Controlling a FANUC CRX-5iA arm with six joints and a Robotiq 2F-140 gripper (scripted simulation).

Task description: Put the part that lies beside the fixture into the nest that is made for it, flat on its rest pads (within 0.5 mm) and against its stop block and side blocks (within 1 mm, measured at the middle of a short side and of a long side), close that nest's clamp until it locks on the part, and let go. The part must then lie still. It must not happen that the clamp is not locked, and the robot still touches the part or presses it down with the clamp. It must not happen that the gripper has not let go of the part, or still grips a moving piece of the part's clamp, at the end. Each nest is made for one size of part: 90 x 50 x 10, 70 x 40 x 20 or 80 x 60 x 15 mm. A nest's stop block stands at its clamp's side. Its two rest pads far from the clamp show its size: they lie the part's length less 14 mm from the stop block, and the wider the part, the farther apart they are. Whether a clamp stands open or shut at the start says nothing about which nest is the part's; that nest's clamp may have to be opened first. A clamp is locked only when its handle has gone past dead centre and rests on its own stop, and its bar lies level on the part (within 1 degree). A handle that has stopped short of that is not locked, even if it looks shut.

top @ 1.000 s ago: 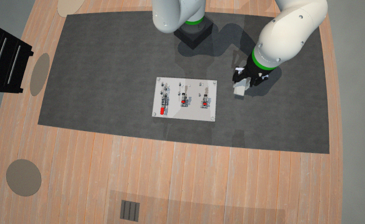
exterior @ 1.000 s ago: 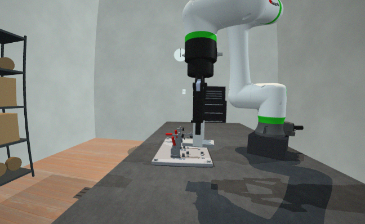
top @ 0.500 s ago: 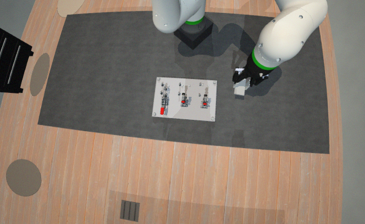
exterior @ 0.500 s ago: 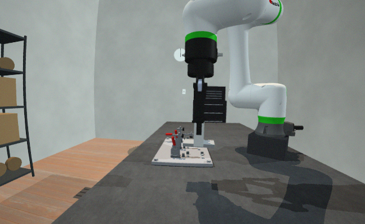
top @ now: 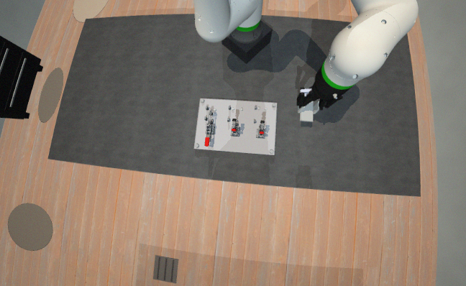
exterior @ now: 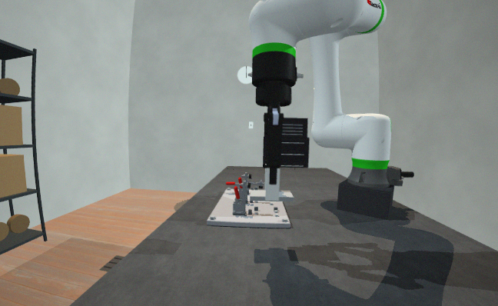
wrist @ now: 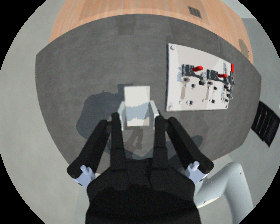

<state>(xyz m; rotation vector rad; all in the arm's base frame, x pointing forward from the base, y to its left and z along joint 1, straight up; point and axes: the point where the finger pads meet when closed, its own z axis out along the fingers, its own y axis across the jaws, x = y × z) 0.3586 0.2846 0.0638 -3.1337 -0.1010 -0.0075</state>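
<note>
My hand is 7 cm short of the fixture plate, 27 cm to the left of it and 15 cm above it. Round my hand: flat grey block 3 cm below.
</note>
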